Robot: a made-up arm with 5 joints.
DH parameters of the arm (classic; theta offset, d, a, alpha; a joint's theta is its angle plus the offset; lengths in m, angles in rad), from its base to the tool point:
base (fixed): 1.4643 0 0.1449 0
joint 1: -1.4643 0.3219 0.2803 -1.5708
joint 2: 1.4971 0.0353 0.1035 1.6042
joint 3: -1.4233 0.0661 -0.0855 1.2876
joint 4: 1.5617 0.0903 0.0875 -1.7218
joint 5: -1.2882 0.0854 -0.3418 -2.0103
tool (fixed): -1.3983 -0.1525 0 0
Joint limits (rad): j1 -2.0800..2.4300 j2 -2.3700..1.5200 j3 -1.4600..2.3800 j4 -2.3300..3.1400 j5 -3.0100..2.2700
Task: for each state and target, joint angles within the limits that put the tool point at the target. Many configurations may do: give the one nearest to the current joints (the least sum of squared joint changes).
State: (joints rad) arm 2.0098 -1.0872 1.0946 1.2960 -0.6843
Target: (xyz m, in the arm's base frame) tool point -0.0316 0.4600 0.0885
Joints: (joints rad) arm 1.3175 -0.7850 1.0827 1.0445 0.2262
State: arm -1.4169 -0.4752 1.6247 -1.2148 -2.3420
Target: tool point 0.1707 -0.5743 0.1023
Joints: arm -1.6176 -0.4281 1.6955 -1.3808 -2.0000
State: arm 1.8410 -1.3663 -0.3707 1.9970 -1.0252
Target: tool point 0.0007 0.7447 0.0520
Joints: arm 1.4551 -1.1883 -0.5512 2.1580 -0.8009
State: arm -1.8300 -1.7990 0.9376 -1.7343 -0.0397
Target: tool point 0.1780 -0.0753 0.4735
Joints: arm -2.0800 -1.6886 1.2981 -1.7690 0.2629
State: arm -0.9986 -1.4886 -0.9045 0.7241 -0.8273
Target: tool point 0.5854 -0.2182 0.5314
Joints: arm -0.6177 -2.0467 -0.7597 0.6756 -0.5895
